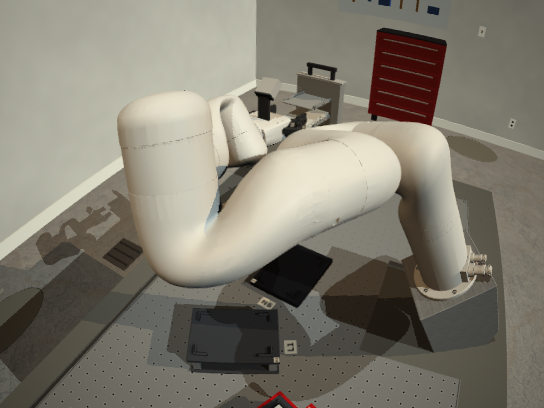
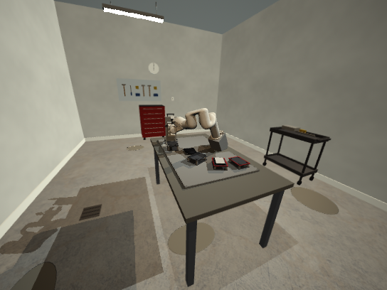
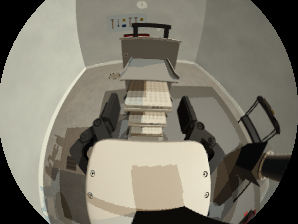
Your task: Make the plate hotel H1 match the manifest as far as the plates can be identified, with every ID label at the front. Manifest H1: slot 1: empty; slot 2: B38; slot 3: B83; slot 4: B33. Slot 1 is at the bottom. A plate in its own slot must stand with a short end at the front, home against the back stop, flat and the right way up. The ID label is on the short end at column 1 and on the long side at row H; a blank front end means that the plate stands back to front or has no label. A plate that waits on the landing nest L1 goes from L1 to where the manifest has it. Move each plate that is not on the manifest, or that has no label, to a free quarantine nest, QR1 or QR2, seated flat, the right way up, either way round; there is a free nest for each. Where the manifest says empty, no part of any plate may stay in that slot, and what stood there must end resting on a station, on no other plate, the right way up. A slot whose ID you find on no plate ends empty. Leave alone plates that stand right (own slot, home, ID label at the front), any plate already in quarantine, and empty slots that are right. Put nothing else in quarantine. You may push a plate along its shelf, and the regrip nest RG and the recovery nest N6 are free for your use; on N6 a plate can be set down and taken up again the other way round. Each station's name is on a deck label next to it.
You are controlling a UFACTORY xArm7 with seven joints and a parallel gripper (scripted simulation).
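Now: the regrip nest RG 100 mm to the left of my hand and 200 mm below it. Also, from my hand: plate hotel H1: 170 mm to the right, 100 mm below; then black nest N6: 180 mm behind, 230 mm to the left, 250 mm below; then landing nest L1: 200 mm behind, 460 mm to the left, 210 mm below.
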